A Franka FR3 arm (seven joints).
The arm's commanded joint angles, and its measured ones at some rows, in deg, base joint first. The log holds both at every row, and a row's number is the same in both.
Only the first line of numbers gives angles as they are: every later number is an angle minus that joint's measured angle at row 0.
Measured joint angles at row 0: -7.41 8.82 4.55 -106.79 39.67 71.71 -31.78
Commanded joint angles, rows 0 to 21: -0.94 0.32 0.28 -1.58 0.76 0.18 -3.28; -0.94 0.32 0.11 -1.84 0.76 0.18 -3.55; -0.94 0.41 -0.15 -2.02 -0.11 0.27 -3.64; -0.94 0.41 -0.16 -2.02 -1.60 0.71 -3.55; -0.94 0.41 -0.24 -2.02 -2.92 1.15 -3.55; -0.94 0.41 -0.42 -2.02 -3.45 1.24 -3.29; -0.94 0.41 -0.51 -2.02 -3.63 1.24 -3.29; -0.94 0.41 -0.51 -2.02 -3.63 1.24 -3.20; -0.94 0.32 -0.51 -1.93 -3.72 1.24 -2.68; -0.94 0.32 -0.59 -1.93 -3.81 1.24 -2.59; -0.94 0.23 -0.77 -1.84 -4.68 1.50 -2.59; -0.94 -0.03 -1.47 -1.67 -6.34 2.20 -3.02; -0.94 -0.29 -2.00 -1.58 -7.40 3.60 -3.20; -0.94 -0.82 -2.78 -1.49 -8.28 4.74 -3.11; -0.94 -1.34 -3.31 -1.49 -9.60 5.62 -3.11; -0.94 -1.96 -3.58 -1.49 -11.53 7.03 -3.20; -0.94 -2.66 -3.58 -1.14 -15.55 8.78 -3.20; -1.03 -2.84 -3.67 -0.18 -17.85 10.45 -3.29; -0.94 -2.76 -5.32 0.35 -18.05 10.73 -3.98; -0.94 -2.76 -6.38 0.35 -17.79 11.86 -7.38; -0.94 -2.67 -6.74 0.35 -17.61 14.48 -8.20; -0.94 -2.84 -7.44 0.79 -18.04 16.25 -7.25
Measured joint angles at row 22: -0.63 -2.34 -6.33 0.45 -16.90 12.45 -5.84
